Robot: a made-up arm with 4 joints.
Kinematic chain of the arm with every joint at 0, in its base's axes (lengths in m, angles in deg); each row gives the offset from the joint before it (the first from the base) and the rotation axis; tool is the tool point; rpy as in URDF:
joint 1: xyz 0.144 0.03 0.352 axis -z
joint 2: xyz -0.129 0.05 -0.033 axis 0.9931 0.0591 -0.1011
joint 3: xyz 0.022 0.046 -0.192 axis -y
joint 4: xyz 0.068 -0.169 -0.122 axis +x
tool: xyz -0.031 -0.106 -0.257 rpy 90 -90 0
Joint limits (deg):
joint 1: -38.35..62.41
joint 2: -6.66..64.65
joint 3: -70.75..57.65
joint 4: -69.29..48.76
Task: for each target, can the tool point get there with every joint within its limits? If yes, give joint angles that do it. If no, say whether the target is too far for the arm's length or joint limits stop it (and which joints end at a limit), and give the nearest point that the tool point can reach.
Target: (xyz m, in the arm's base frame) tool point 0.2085 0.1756 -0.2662
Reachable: yes | joints 25.01 41.00 16.71 -13.94
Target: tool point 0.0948 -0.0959 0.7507
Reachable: no: joint limits stop it (at a limit: joint 2, joint 3, joint 4) | nearest point 0.0085 -0.3168 0.1459 | short by 0.650 m
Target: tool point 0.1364 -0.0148 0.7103
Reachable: no: joint limits stop it (at a limit: joint 2, joint 3, joint 4) | nearest point 0.0817 -0.3371 0.1459 | short by 0.652 m
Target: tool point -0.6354 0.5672 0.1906
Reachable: no: too far | nearest point -0.3518 0.3717 0.1396 | short by 0.348 m
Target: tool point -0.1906 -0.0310 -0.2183
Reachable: yes | joints -24.97 39.37 -44.09 -24.31
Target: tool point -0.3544 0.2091 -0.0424
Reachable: yes | joints -28.92 46.68 -42.34 39.41
